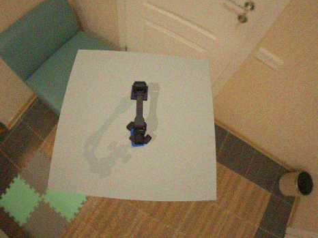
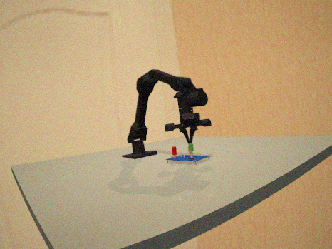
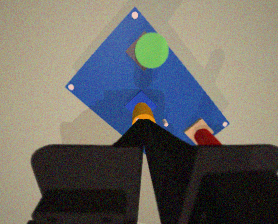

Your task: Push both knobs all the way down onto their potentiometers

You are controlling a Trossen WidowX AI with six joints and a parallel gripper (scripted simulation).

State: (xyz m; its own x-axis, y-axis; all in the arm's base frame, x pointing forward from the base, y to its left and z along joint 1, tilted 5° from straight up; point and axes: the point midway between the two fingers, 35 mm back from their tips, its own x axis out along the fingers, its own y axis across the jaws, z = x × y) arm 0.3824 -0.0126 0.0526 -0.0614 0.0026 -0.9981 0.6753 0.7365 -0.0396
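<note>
My gripper tip is now 10 mm above the orange knob. Round my gripper tip: red knob: 70 mm behind, 30 mm to the right, 20 mm below.
</note>
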